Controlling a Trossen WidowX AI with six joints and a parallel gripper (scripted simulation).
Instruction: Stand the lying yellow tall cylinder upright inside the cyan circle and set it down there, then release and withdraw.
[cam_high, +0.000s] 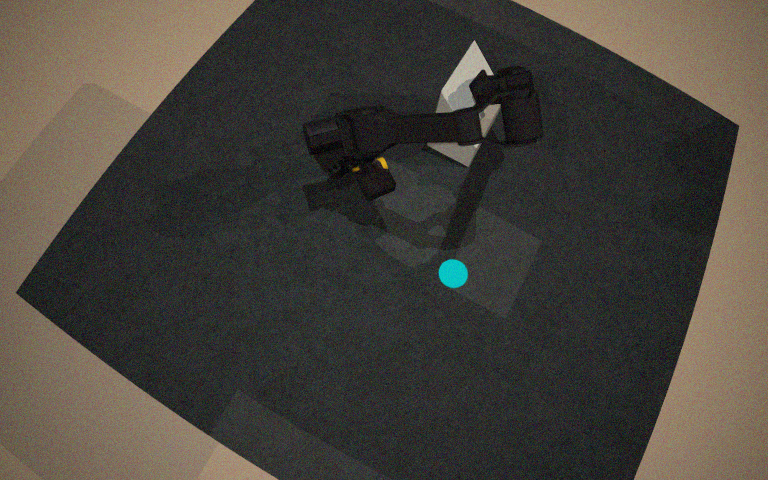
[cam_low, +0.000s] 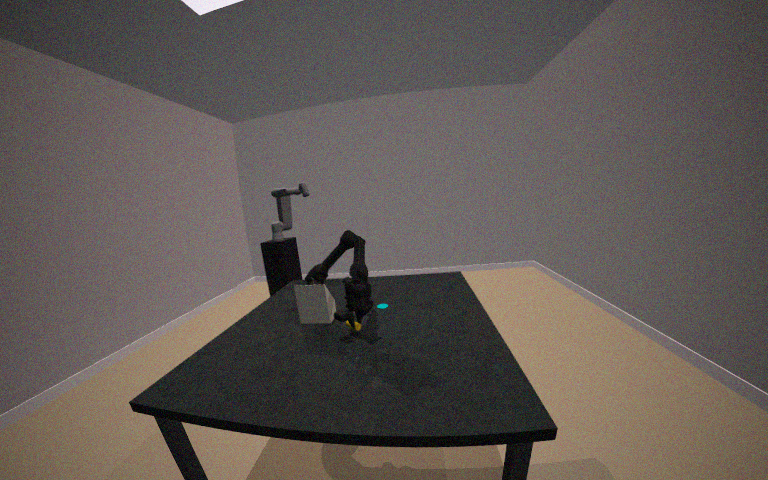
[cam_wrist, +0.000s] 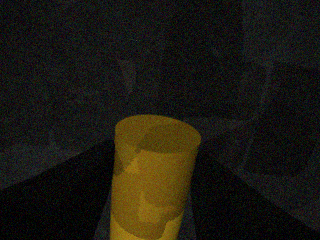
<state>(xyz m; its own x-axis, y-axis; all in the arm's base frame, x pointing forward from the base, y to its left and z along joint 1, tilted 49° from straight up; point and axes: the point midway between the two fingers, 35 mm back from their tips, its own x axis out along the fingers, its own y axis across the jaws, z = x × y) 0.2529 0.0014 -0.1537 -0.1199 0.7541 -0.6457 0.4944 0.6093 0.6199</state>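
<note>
The cyan circle lies 60 mm ahead of my gripper tip, 270 mm to the left of it and 30 mm below it. Also, from my gripper tip: yellow tall cylinder (20 mm behind, 10 mm to the left).
</note>
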